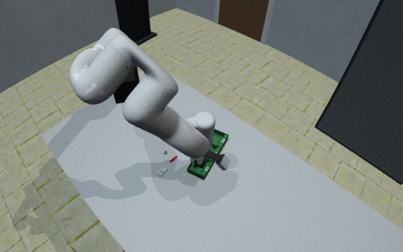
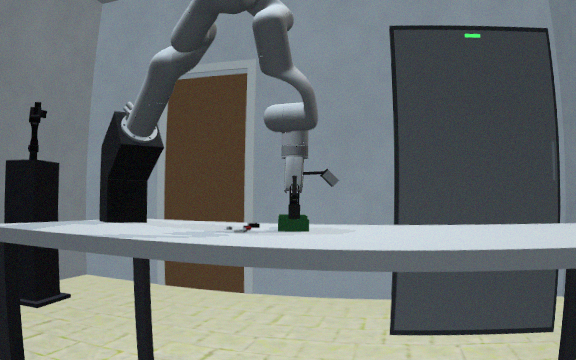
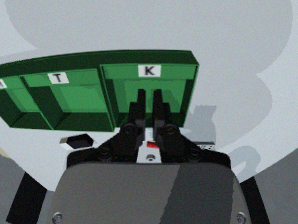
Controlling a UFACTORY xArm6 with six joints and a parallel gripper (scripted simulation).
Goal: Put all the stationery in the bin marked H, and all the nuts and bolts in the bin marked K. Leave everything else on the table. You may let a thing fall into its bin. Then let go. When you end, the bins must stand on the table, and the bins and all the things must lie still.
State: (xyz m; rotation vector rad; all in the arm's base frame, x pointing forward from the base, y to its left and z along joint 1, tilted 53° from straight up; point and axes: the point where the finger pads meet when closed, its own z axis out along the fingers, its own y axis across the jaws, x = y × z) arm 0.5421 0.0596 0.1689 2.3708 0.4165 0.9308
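The green three-compartment bin is 10 mm behind my hand, 80 mm to the left of it and 30 mm below it. The rest, counted from my hand: black nut (150 mm behind, 50 mm to the left, 50 mm below); then red stick (130 mm behind, 40 mm to the right, 50 mm below); then white domino (130 mm behind, 120 mm to the right, 50 mm below).
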